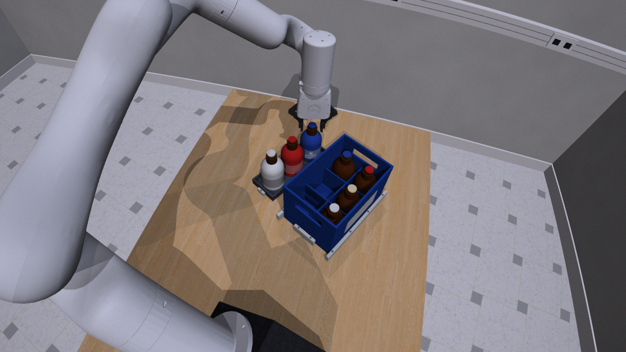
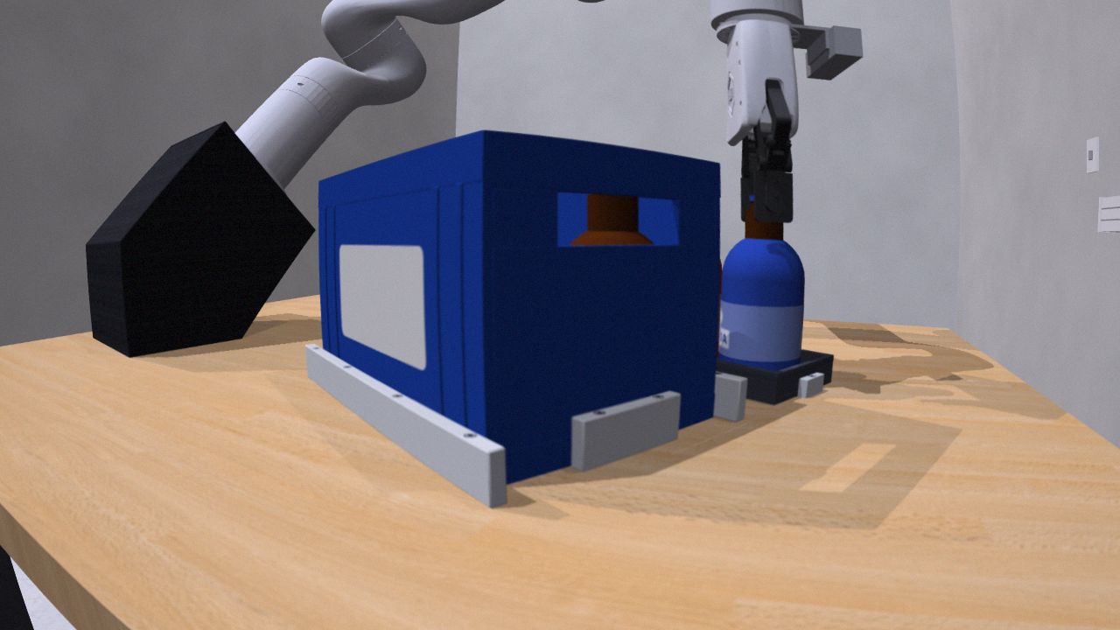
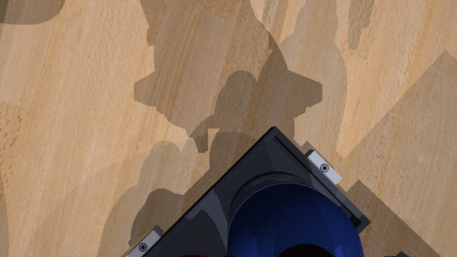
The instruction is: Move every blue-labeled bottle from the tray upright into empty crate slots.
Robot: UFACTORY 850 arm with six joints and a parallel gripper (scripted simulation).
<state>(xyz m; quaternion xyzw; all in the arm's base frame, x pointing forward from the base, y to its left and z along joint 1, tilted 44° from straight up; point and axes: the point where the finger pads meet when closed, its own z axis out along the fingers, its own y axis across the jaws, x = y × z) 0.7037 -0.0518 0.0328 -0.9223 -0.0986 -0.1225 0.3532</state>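
The blue-labeled bottle lies 70 mm below my hand. Round my hand: white-labeled bottle (150 mm behind, 90 mm to the left, 70 mm below); tray (80 mm behind, 40 mm to the left, 140 mm below); red-labeled bottle (80 mm behind, 40 mm to the left, 70 mm below).
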